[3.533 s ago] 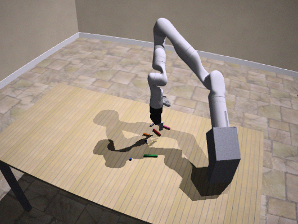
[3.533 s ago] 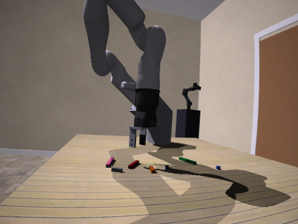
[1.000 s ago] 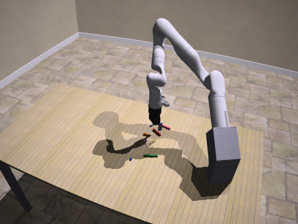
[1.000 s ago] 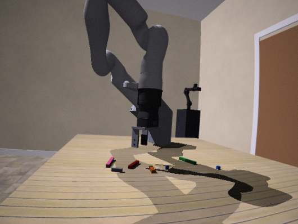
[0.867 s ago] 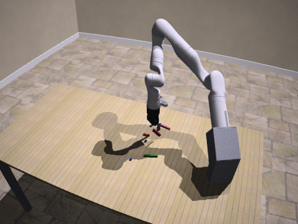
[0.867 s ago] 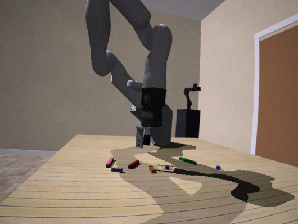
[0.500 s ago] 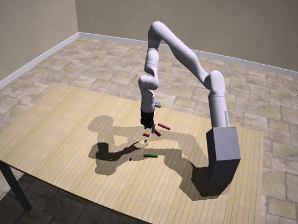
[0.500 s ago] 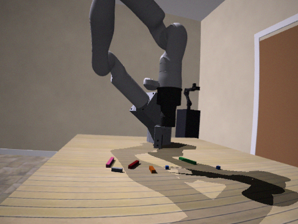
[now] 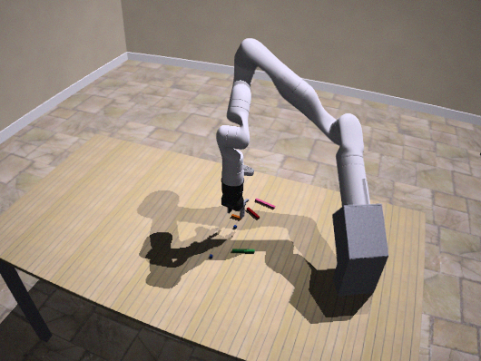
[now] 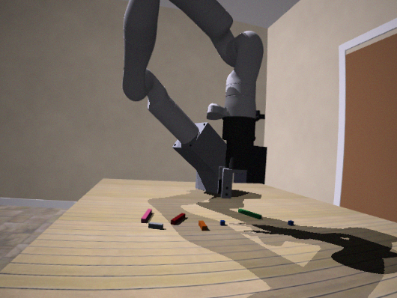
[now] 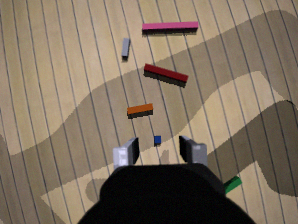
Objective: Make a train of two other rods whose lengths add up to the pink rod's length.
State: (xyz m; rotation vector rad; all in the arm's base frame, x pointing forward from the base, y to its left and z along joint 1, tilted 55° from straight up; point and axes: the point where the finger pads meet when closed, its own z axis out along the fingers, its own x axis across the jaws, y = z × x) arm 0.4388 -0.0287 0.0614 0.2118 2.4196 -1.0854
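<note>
Now: hand 80 mm above the orange rod, 50 mm to the left of it and 10 mm short of it. From my hand the other things lie so: grey rod (160 mm to the right, 80 mm below, 10 mm behind); green rod (120 mm to the left, 80 mm below, 50 mm behind); red rod (90 mm to the right, 80 mm below, 50 mm behind).
</note>
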